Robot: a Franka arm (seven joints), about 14 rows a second.
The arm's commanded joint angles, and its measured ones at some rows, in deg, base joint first. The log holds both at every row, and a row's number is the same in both.
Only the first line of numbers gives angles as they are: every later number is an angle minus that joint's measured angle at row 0.
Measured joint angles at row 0:
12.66 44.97 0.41 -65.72 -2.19 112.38 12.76
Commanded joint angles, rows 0 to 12:
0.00 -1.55 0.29 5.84 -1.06 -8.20 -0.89
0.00 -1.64 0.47 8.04 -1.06 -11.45 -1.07
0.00 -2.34 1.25 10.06 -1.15 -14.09 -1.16
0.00 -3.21 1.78 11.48 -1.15 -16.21 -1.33
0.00 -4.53 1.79 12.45 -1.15 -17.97 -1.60
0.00 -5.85 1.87 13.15 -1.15 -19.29 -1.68
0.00 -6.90 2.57 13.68 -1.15 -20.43 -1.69
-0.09 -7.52 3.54 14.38 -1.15 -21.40 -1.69
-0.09 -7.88 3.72 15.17 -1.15 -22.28 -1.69
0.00 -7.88 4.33 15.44 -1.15 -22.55 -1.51
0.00 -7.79 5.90 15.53 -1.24 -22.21 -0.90
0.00 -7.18 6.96 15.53 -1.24 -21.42 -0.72
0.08 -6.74 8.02 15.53 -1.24 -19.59 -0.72
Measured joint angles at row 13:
0.03 -7.99 5.83 14.24 -0.35 -21.17 -0.70
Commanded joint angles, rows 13 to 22:
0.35 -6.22 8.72 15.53 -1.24 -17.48 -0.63
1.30 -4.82 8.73 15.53 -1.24 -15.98 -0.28
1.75 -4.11 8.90 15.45 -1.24 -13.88 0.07
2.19 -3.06 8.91 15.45 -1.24 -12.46 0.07
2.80 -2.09 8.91 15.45 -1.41 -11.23 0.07
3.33 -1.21 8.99 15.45 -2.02 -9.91 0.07
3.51 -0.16 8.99 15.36 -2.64 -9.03 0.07
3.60 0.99 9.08 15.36 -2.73 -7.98 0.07
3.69 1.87 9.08 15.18 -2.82 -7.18 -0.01
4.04 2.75 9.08 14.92 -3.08 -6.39 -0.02
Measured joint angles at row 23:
3.57 1.25 8.76 13.94 -1.70 -7.82 -0.61
